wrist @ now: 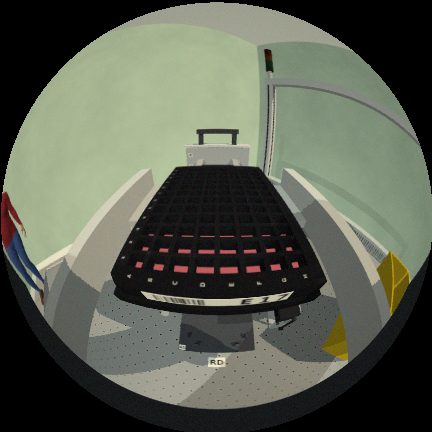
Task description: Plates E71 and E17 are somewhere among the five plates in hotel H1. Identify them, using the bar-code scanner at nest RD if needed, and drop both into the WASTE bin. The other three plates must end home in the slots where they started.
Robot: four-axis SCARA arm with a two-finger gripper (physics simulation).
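A black well plate labelled E17 fills the middle of the wrist view, roughly level, with its bar-code label facing the camera and pink showing in its front wells. My gripper is shut on it, with one long grey finger along each side. The dark nest with the RD tag shows below and beyond the plate's front edge; the plate hangs above it, apart from it. The plate hides part of the nest. Plate E71 does not show.
A light grey upright unit with a black handle stands behind the plate. A small black device is right of the nest. Yellow objects show at the right, beyond the finger. A person stands at far left.
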